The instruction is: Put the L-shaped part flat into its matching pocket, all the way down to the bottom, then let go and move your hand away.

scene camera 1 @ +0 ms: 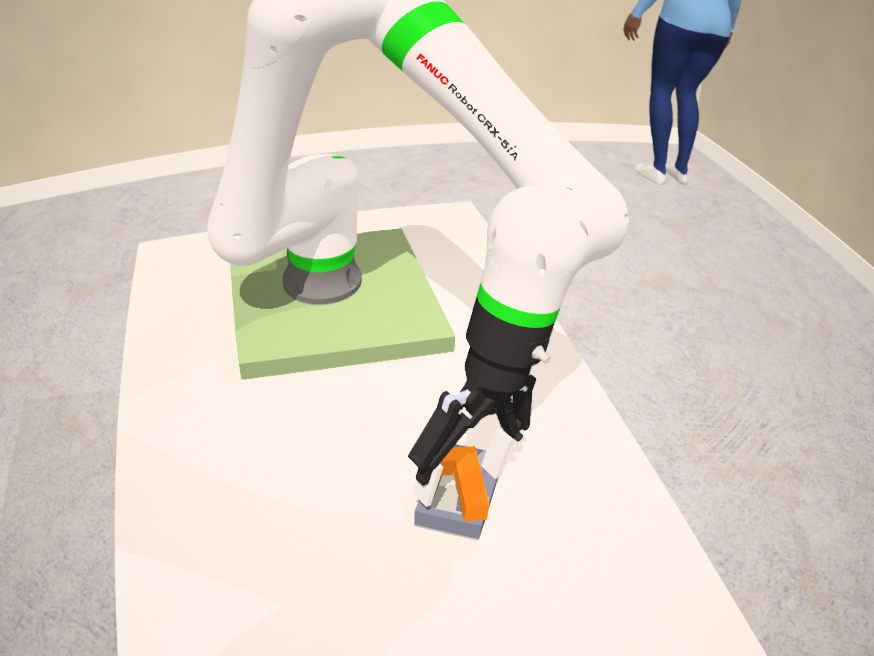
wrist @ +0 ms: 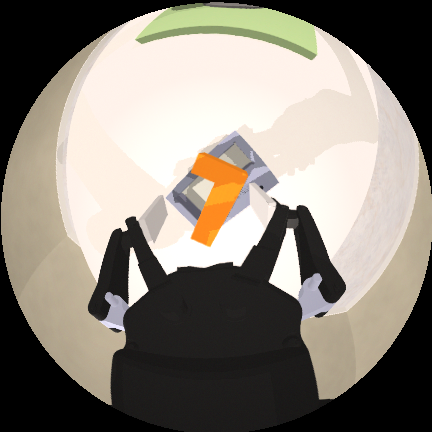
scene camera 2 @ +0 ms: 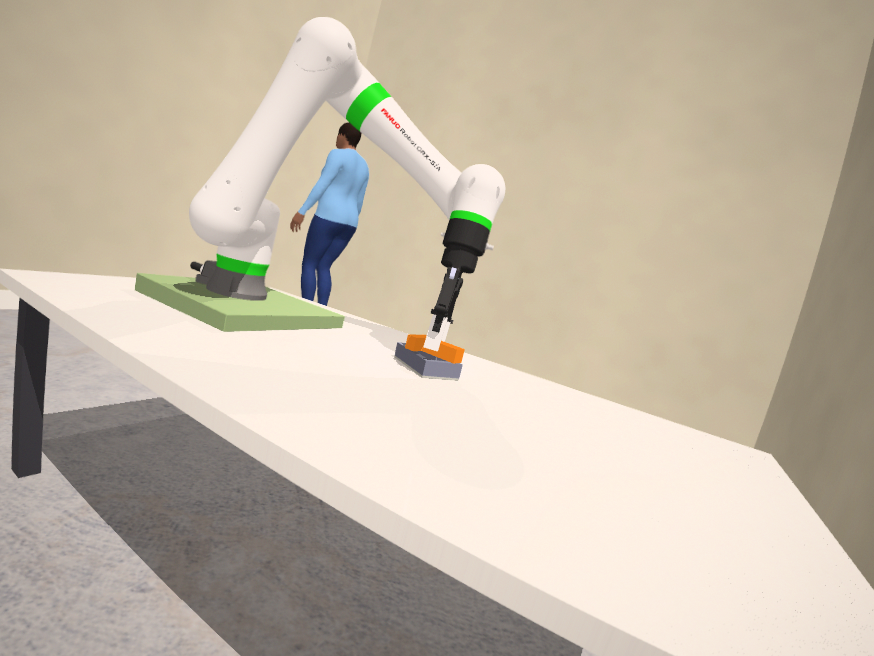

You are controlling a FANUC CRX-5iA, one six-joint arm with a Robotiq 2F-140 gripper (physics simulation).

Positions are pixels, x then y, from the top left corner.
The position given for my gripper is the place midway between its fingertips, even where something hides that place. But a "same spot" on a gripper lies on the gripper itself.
Labels:
my gripper: scene camera 1; wrist 206, 198; scene camera 2
same spot on grey block with pocket: (scene camera 2: 426, 365) = (scene camera 1: 416, 515)
same spot on my gripper: (scene camera 1: 446, 426) = (scene camera 2: 455, 283)

